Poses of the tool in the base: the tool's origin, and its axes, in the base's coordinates. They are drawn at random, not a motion.
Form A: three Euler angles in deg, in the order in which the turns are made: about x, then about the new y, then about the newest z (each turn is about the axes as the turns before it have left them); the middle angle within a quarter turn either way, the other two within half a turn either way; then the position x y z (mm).
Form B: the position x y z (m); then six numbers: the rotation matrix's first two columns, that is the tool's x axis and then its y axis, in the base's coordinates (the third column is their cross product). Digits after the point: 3 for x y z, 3 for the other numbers.
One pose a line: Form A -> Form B
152.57 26.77 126.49 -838 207 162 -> -0.838 0.207 0.162 -0.531 -0.837 0.133 -0.718 0.361 -0.595
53.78 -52.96 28.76 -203 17 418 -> -0.203 0.017 0.418 0.528 -0.280 0.802 -0.290 0.828 0.480
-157.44 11.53 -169.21 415 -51 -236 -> 0.415 -0.051 -0.236 -0.962 0.248 -0.109 0.183 0.893 0.411
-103.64 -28.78 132.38 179 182 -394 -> 0.179 0.182 -0.394 -0.591 -0.490 -0.641 -0.647 -0.187 0.739
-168.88 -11.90 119.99 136 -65 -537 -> 0.136 -0.065 -0.537 -0.489 -0.870 -0.066 -0.847 0.456 0.272
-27.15 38.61 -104.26 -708 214 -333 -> -0.708 0.214 -0.333 -0.192 -0.792 0.579 0.757 -0.495 -0.426
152.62 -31.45 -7.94 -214 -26 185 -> -0.214 -0.026 0.185 0.845 -0.115 -0.522 0.118 -0.913 0.391
